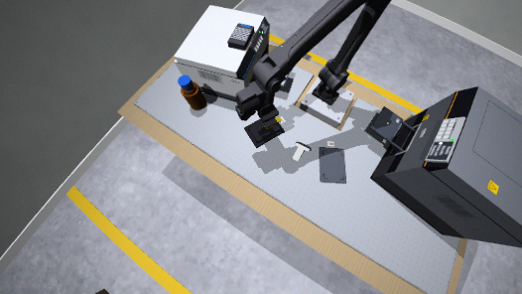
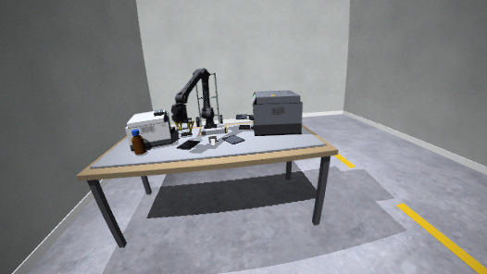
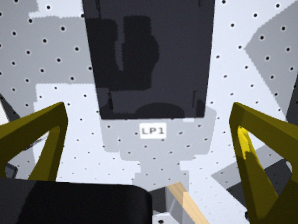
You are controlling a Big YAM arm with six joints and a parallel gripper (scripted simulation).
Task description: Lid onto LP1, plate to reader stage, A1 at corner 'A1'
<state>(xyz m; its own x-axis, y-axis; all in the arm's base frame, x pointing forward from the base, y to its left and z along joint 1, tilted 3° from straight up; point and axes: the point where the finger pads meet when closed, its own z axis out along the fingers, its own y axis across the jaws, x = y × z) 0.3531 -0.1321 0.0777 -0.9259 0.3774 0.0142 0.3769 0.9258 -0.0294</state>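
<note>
My gripper is now 27 cm past the white well plate, 11 cm to the left of it and 4 cm above it. From my hand the other things lie so: black bench pad (12 cm below); brown capped bottle (37 cm to the right, 9 cm ahead, 1 cm below); glossy lid (11 cm below).
</note>
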